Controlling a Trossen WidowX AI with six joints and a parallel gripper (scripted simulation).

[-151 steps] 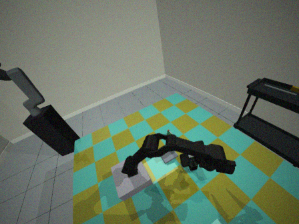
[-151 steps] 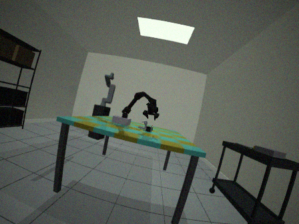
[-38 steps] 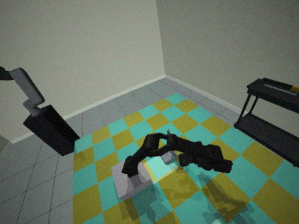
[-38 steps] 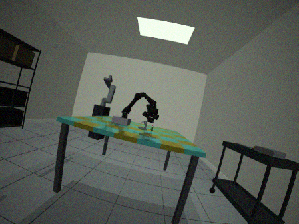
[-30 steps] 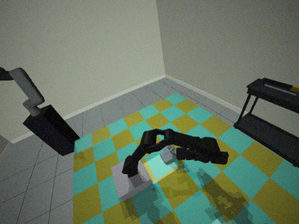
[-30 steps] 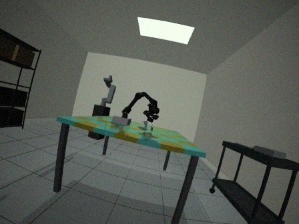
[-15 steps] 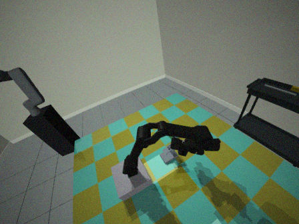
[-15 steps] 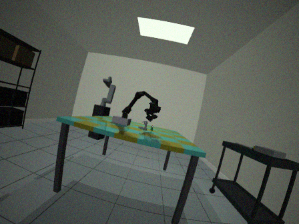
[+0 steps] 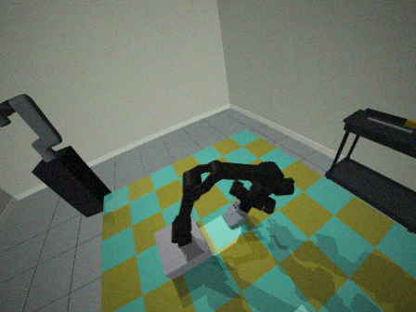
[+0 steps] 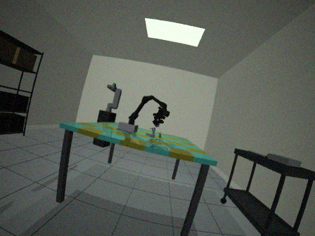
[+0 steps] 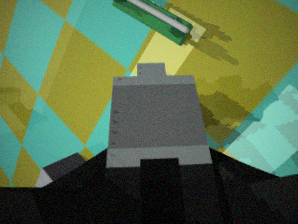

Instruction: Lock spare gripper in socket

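Now: gripper tip 6 cm short of the green stand, 16 cm to the right of it and 13 cm above it. The rest, counted from my gripper tip: socket: 3 cm behind, 4 cm to the left, 10 cm below; then spare gripper: 1 cm ahead.
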